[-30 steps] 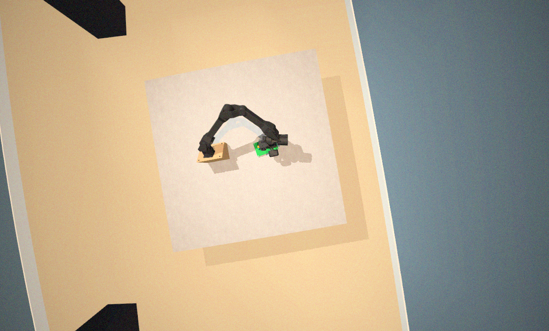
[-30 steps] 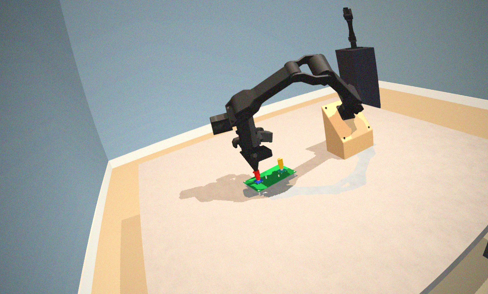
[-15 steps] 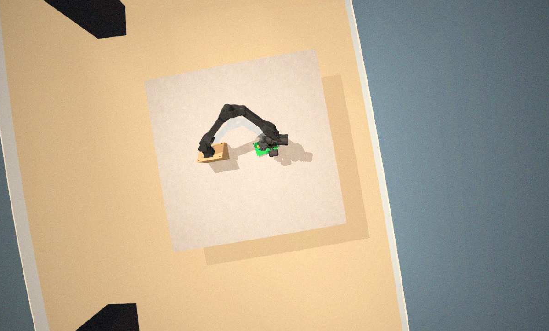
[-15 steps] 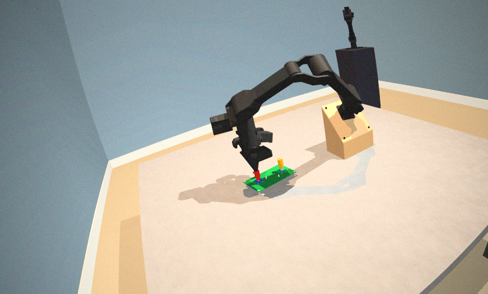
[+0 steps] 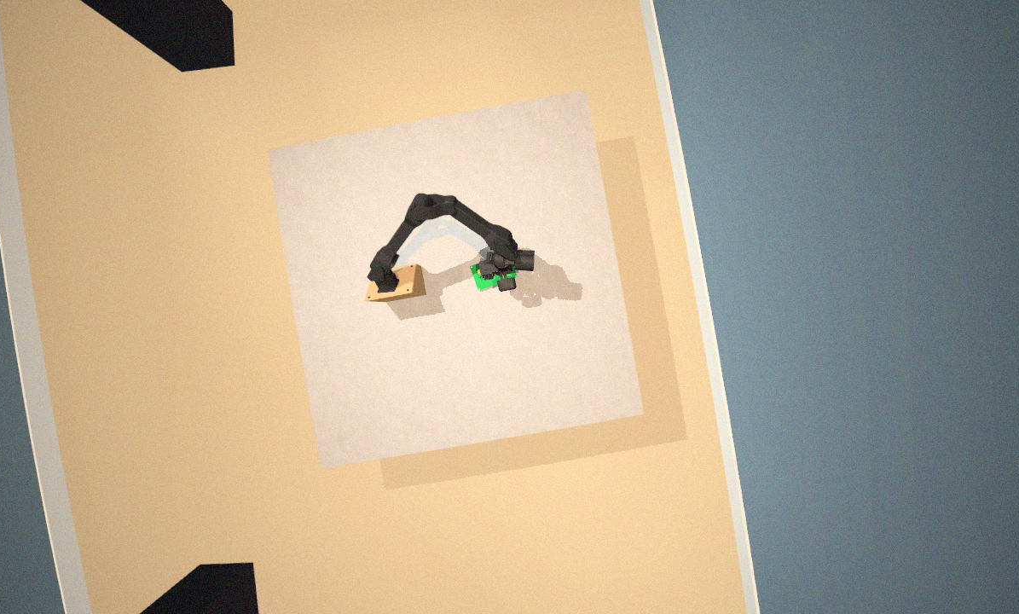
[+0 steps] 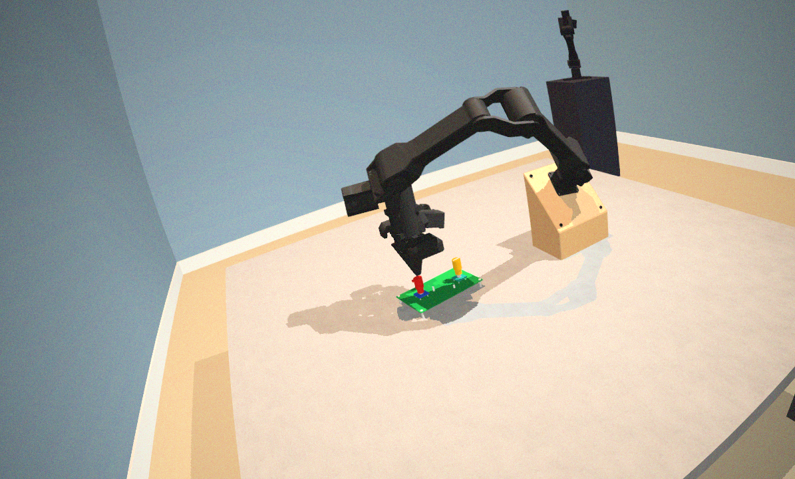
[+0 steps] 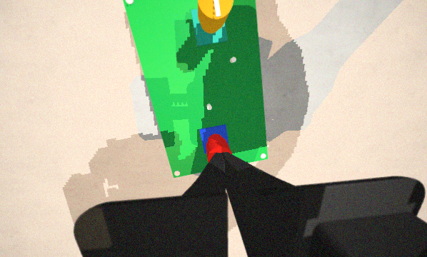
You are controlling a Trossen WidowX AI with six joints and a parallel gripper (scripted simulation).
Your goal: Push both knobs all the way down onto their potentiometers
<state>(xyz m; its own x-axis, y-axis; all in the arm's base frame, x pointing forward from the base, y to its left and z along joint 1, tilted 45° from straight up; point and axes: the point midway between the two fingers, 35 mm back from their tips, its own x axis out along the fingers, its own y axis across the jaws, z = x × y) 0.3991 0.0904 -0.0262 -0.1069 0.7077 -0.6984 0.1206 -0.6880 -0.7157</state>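
The red knob lies 2 cm below my gripper tip. Round my gripper tip: orange knob 9 cm behind, 1 cm to the right, 1 cm below.
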